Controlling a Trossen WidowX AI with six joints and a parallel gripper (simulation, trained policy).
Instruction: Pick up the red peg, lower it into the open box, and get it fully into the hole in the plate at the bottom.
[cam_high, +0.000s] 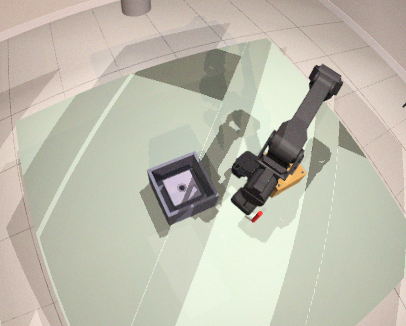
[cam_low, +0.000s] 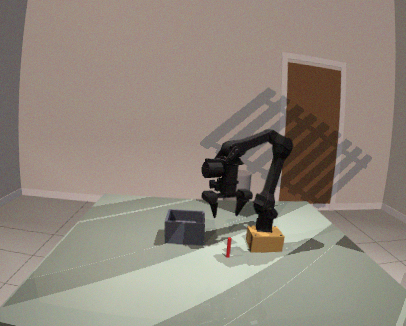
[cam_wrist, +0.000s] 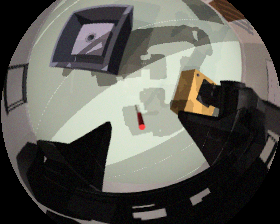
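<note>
Right now my gripper tip is 11 cm above the red peg, 5 cm to the right of it and 2 cm past it. Also, from my gripper tip: grey box (17 cm ahead, 12 cm below, 11 cm to the right); then pale plate (17 cm ahead, 11 cm to the right, 10 cm below).
</note>
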